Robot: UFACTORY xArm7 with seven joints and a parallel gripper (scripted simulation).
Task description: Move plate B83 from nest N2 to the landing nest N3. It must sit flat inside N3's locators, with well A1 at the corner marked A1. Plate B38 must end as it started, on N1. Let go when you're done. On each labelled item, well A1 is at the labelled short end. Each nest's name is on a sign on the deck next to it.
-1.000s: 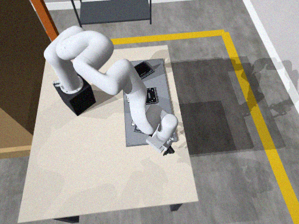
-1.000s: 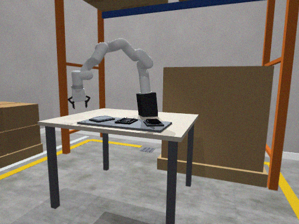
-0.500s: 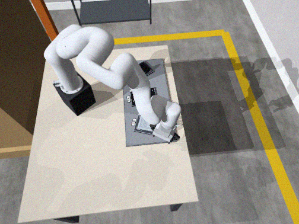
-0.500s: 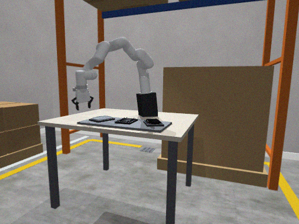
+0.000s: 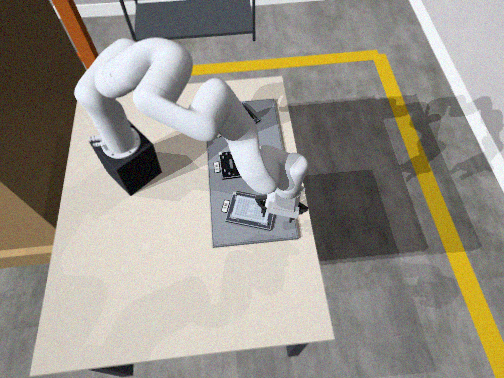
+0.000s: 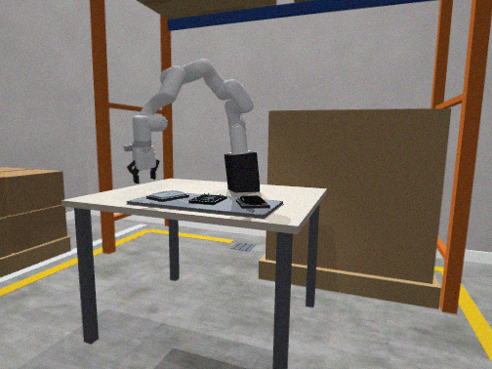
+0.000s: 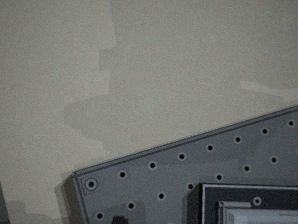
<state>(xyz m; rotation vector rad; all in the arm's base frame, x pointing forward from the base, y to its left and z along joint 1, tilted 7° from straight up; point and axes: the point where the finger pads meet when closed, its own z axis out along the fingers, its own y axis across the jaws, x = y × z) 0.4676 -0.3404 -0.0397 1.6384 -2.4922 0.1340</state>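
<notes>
Right now my hand is 50 cm to the right of the dark multi-well plate, 8 cm above it and 4 cm past it. Round my hand: light grey plate 8 cm to the left, 8 cm below, 7 cm behind; then black nest 29 cm to the left, 9 cm below, 6 cm behind.
</notes>
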